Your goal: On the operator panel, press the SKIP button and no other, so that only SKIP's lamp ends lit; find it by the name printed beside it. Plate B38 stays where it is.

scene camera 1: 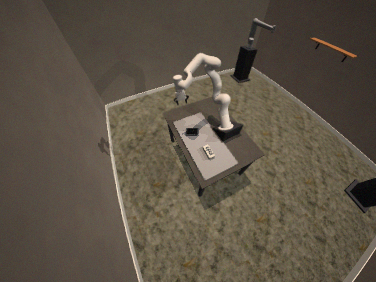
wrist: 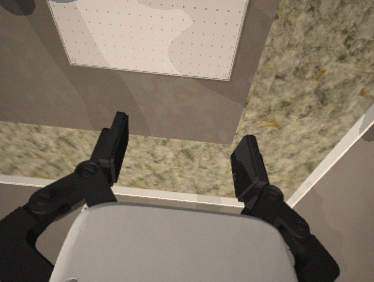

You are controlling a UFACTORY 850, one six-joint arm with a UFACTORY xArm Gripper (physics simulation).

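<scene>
My gripper [scene camera 1: 181,102] [wrist: 185,136] is open and empty, high above the far left end of the table. A small pale block with dark marks on top [scene camera 1: 208,151] lies on the perforated grey board [scene camera 1: 217,168] [wrist: 125,45]. A small black box-like item [scene camera 1: 192,131] lies on the same board, nearer the gripper's end. Which of the two is the operator panel is too small to tell. Button names, lamps and any B38 marking cannot be read. Neither item shows in the wrist view.
The dark table [scene camera 1: 249,146] [wrist: 175,112] carries the board, and my arm's black base [scene camera 1: 229,132] stands at its right edge. A black pedestal [scene camera 1: 244,64] with another grey arm stands at the back. An orange shelf [scene camera 1: 334,47] is on the right wall.
</scene>
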